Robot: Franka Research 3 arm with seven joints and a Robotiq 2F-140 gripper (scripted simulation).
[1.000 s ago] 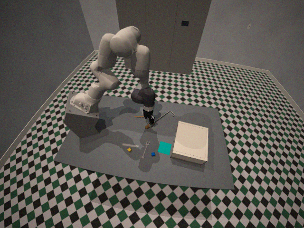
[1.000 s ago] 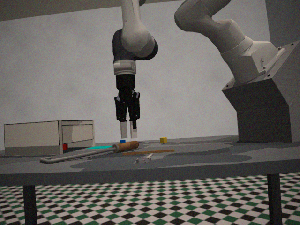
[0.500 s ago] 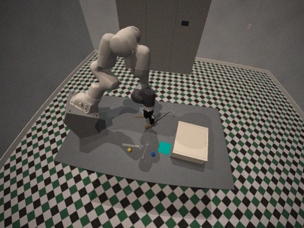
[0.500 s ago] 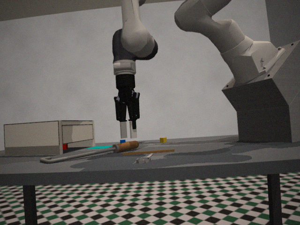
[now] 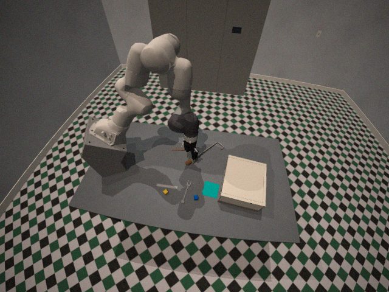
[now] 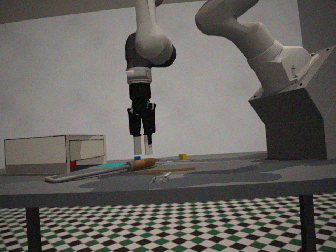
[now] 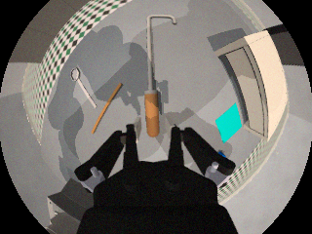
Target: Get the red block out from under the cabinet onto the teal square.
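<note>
My gripper is now 70 mm past the thin wooden rod, 120 mm to the right of it and 80 mm above it. The rest, counted from my hand: grey forked tool 20 mm behind, 240 mm to the right, 80 mm below; then grey stick 160 mm behind, 200 mm to the right, 80 mm below; then hook tool 120 mm ahead, 70 mm to the left, 70 mm below.
</note>
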